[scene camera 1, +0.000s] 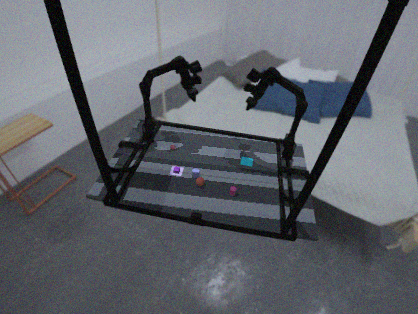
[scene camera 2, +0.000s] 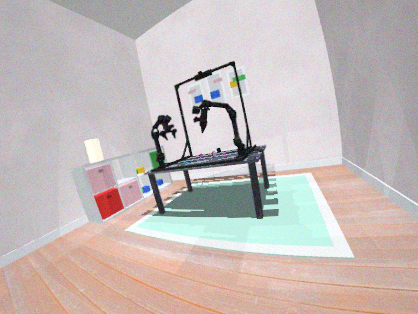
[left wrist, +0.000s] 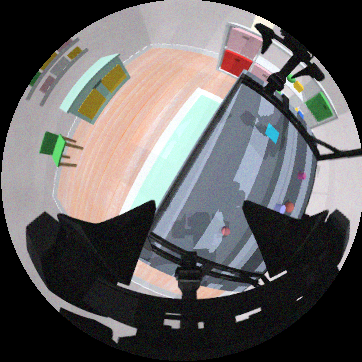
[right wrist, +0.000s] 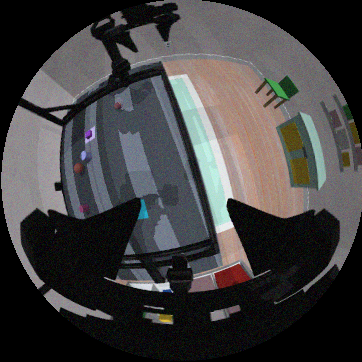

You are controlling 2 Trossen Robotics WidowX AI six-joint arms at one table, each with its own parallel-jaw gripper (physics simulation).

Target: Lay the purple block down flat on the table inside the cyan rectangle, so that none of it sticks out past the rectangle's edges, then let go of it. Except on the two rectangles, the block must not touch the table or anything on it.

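Places are measured from the left arm's base along level axes (x ahead, y left, z up), in centimetres.
Pixels of known places: left gripper, fingertip midpoint: (scene camera 1: 192,98) (scene camera 2: 202,133) (left wrist: 200,204) (right wrist: 151,45); right gripper, fingertip midpoint: (scene camera 1: 248,106) (scene camera 2: 171,139) (left wrist: 276,64) (right wrist: 184,202); left arm's base, link origin: (scene camera 1: 148,138) (scene camera 2: 242,154) (left wrist: 188,259) (right wrist: 125,80); right arm's base, link origin: (scene camera 1: 287,156) (scene camera 2: 162,166) (left wrist: 267,90) (right wrist: 179,261).
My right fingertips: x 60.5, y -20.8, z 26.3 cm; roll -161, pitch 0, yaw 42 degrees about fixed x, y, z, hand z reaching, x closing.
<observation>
Ahead of a thing's pixels: the offset from my right fingertips to its top centre. "spot": to the spot under its first point.
The small purple block {dy -12.7, dx -49.9, dz -26.3 cm} (scene camera 1: 176,169) (right wrist: 89,134) sits on a pale lilac-white rectangle {spot: dy -14.7, dx -52.5, dz -28.3 cm} (scene camera 1: 173,174) (right wrist: 92,139), left of the middle of the table in scene camera 1. The cyan rectangle {spot: dy -18.3, dx -5.5, dz -28.1 cm} (scene camera 1: 247,161) (left wrist: 272,133) (right wrist: 143,210) lies bare on the table's right half in scene camera 1; a finger covers part of it in the right wrist view. My left gripper (scene camera 1: 194,98) (left wrist: 200,204) is open and empty, high above the table. My right gripper (scene camera 1: 248,106) (right wrist: 184,202) is open and empty, also high above the table. The purple block does not show in the left wrist view.
A lavender cylinder {dy -19.7, dx -40.4, dz -24.1 cm} (scene camera 1: 196,171) (right wrist: 85,156) stands beside the lilac-white rectangle. An orange-red ball {dy -26.8, dx -40.3, dz -23.2 cm} (scene camera 1: 200,182) (right wrist: 78,168), a magenta cylinder {dy -38.4, dx -25.5, dz -24.1 cm} (scene camera 1: 233,190) (right wrist: 84,208) and a small red ball {dy +6.9, dx -47.1, dz -24.8 cm} (scene camera 1: 173,147) (left wrist: 225,231) (right wrist: 118,105) are on the table. A black frame (scene camera 1: 240,230) surrounds it.
</observation>
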